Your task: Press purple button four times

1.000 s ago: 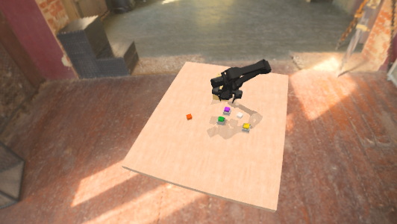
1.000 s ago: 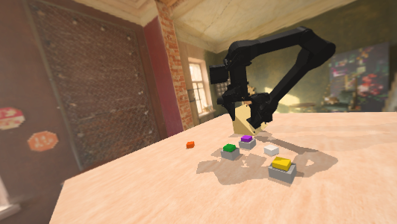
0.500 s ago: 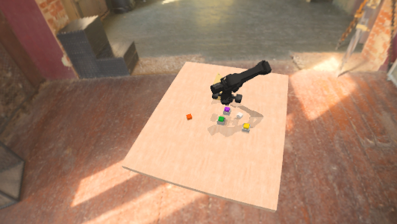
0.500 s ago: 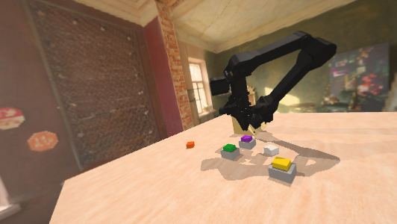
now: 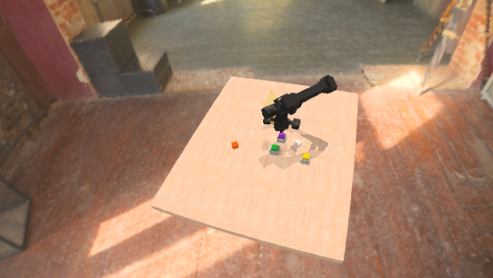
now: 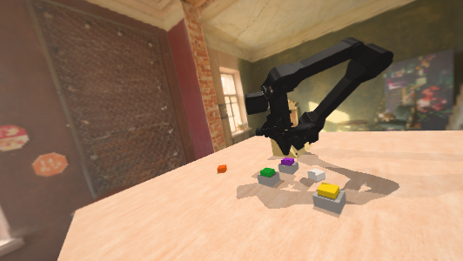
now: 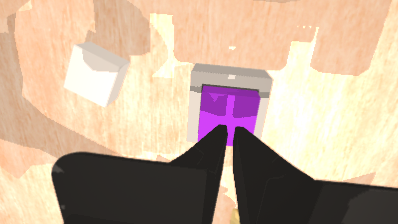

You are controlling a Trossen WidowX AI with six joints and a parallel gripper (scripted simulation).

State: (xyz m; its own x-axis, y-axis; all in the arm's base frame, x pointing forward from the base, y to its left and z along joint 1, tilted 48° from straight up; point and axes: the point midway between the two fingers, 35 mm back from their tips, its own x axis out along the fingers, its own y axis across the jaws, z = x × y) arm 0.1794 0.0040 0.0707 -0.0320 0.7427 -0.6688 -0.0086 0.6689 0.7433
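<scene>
The purple button lies 20 mm below my gripper tip. The rest, counted from my gripper tip: white block (10 mm ahead, 90 mm to the left, 50 mm below); yellow button (110 mm ahead, 150 mm to the left, 20 mm below); green button (90 mm ahead, 20 mm to the right, 20 mm below).
</scene>
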